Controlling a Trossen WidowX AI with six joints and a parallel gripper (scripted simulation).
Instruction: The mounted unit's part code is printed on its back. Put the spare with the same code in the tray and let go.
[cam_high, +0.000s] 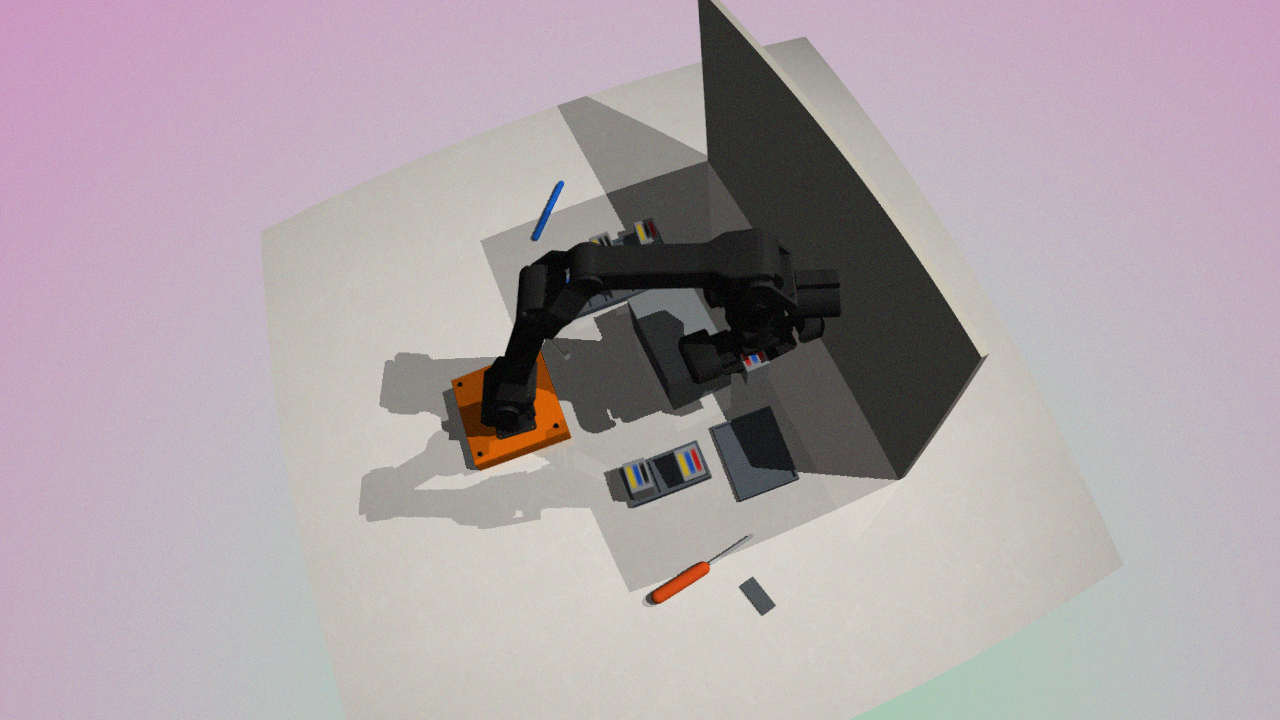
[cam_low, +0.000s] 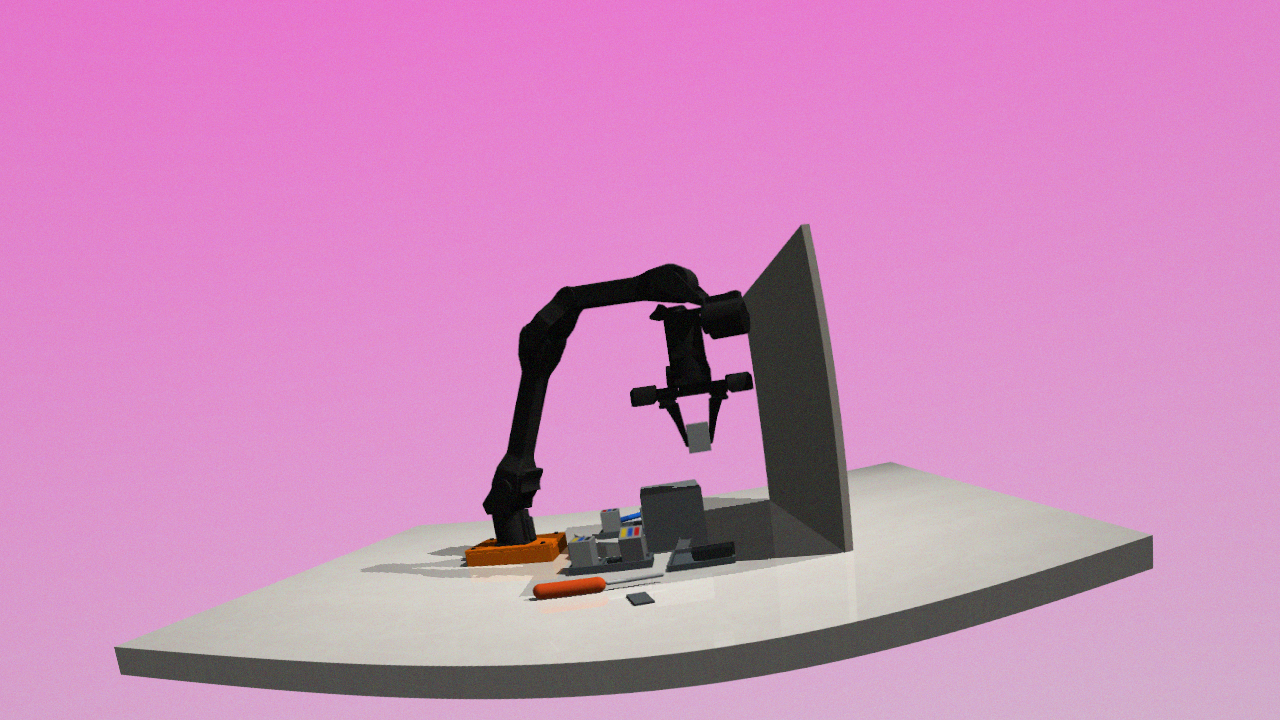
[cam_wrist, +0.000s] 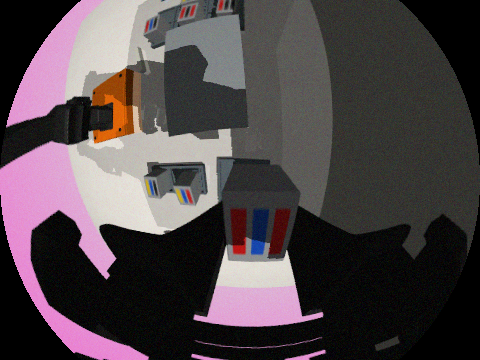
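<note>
The dark flat tray is 170 mm below my gripper tip, 70 mm to the right of it and 10 mm behind it. The rest, counted from my gripper tip: grey unit (130 mm to the left, 120 mm below, 70 mm behind); dark wall panel (150 mm to the left, 150 mm ahead, 50 mm above); grey spare (20 mm above).
</note>
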